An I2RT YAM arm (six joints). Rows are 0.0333 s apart.
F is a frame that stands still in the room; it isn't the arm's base.
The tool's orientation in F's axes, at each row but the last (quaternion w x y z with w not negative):
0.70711, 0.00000, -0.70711, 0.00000
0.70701, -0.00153, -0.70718, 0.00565
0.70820, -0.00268, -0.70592, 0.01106
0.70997, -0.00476, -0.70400, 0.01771
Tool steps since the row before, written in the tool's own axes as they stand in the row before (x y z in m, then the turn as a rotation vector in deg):
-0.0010, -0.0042, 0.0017, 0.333, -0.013, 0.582
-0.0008, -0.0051, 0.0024, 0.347, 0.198, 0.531
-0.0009, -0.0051, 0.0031, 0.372, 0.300, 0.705
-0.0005, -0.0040, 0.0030, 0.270, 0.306, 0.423
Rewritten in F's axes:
-0.0017, -0.0042, -0.0010, -0.582, -0.013, 0.333
-0.0024, -0.0051, -0.0007, -0.532, 0.198, 0.345
-0.0030, -0.0052, -0.0008, -0.707, 0.299, 0.368
-0.0029, -0.0041, -0.0003, -0.426, 0.307, 0.264

